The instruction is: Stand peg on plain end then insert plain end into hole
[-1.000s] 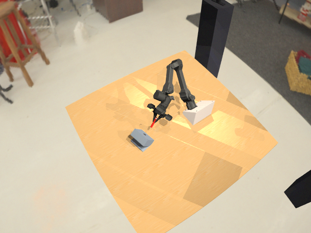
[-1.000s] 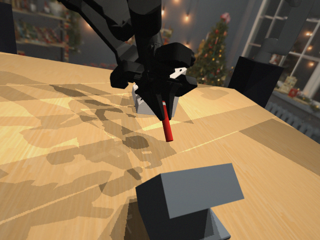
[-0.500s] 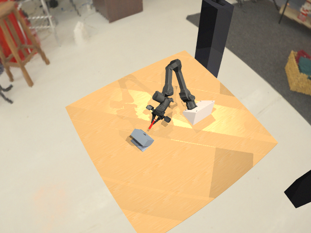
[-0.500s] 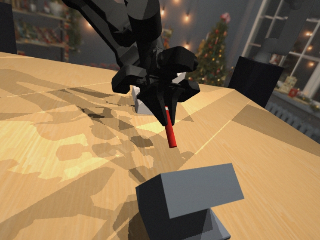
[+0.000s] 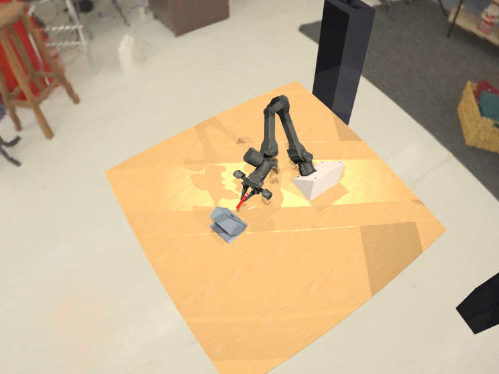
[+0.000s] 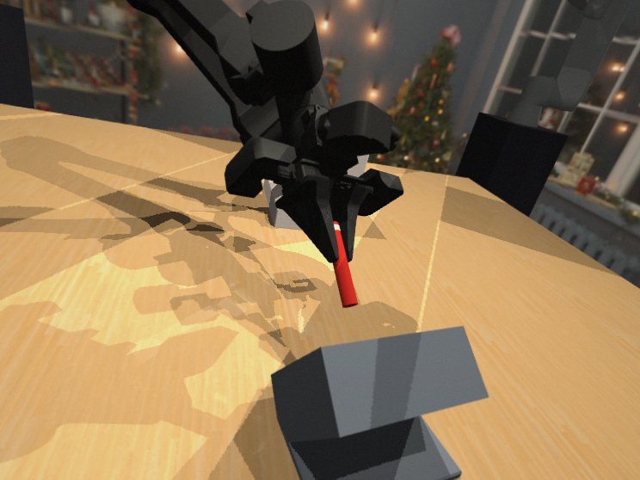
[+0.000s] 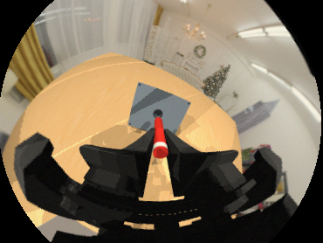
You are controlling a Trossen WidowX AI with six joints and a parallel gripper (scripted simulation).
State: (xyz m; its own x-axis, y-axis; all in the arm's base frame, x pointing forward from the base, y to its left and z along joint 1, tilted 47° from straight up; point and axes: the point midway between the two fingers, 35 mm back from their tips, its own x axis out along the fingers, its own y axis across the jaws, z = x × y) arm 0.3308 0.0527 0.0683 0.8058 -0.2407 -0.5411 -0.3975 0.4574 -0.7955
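The grey sloped panel is 8 cm ahead of my gripper tip, 2 cm to the left of it and 6 cm below it. Round my gripper tip: red peg: 1 cm behind, 1 cm above.
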